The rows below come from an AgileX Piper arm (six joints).
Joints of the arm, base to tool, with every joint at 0 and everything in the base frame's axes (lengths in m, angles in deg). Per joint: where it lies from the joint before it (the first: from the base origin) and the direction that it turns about. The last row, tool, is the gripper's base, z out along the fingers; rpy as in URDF.
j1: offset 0 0 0.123 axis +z
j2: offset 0 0 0 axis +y
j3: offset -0.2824 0 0.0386 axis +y
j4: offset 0.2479 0 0.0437 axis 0.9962 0 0.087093
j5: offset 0 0 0 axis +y
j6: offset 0.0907 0 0.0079 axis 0.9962 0 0.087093
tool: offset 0 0 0 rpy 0 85 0
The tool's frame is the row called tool.
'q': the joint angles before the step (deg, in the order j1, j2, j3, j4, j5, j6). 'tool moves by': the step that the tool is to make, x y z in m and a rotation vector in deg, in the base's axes. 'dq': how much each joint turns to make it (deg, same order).
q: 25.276, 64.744, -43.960, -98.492, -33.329, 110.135
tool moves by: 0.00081, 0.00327, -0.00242, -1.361, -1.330, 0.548
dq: 0.984, 0.591, -0.009, 0.001, 1.084, -1.920
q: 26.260, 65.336, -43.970, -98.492, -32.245, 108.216
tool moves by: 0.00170, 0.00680, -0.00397, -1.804, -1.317, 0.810
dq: 1.849, 1.261, -0.247, 0.005, 1.818, -2.125
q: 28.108, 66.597, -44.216, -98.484, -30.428, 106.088
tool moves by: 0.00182, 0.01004, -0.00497, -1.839, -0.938, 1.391
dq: 2.384, 1.854, -0.545, 0.077, 1.746, -1.990
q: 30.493, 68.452, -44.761, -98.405, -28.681, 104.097
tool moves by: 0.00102, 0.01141, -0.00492, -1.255, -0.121, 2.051
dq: 2.274, 2.091, -0.763, 0.268, 0.691, -1.434
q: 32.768, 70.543, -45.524, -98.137, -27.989, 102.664
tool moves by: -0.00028, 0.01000, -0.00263, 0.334, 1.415, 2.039
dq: 1.596, 1.728, -0.838, 0.843, -0.793, -0.004
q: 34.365, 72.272, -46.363, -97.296, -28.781, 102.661
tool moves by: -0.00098, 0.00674, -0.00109, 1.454, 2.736, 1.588
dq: 0.732, 1.184, -0.610, 1.153, -1.881, 1.272
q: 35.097, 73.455, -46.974, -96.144, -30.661, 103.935
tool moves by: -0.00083, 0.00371, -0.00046, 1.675, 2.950, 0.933
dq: 0.173, 0.730, -0.312, 1.198, -1.932, 1.612
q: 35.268, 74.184, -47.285, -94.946, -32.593, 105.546
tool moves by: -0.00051, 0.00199, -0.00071, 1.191, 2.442, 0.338
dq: 0.048, 0.452, -0.092, 0.799, -1.236, 1.553
